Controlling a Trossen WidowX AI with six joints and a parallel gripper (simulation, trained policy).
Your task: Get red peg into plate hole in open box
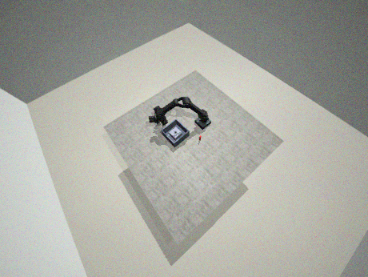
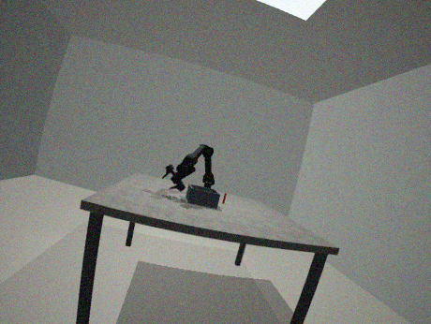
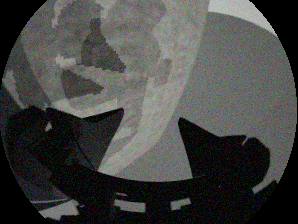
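Right now my gripper tip is 47 cm to the right of the red peg, 6 cm past it and 3 cm above it. The rest, counted from my gripper tip: blue-grey box 25 cm to the left, 6 cm ahead, 5 cm below; plate 25 cm to the left, 6 cm ahead, 3 cm below.
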